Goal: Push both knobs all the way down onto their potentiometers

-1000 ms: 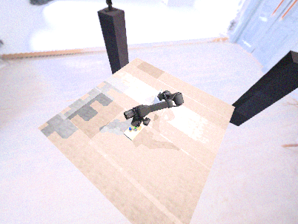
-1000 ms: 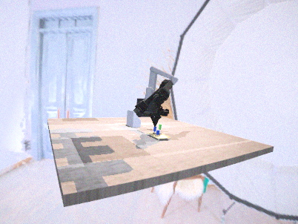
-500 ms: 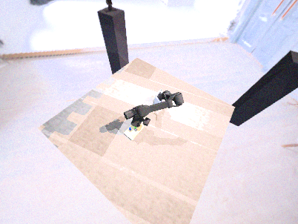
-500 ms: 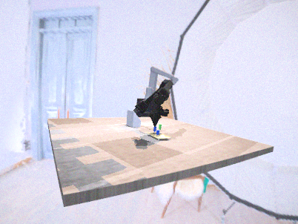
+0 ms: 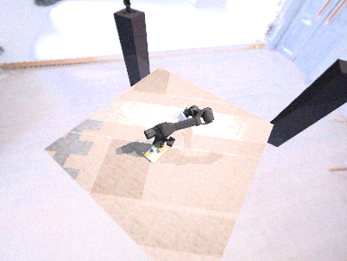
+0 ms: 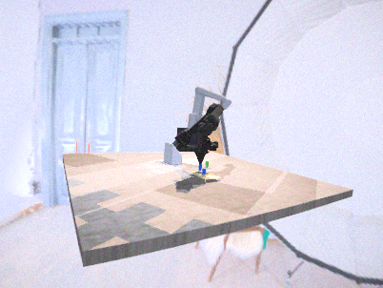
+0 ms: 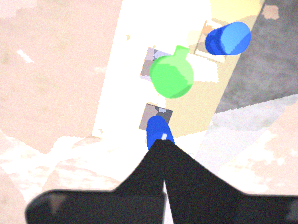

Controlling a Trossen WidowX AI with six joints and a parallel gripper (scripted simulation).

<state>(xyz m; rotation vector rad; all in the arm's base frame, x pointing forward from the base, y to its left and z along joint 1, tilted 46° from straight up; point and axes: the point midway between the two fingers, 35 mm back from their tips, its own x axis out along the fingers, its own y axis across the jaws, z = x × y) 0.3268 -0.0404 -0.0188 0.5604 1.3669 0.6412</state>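
Right now the blue knob is 10 mm below my gripper tip. Also, from my gripper tip: green knob (50 mm ahead, 10 mm to the left, 10 mm above).
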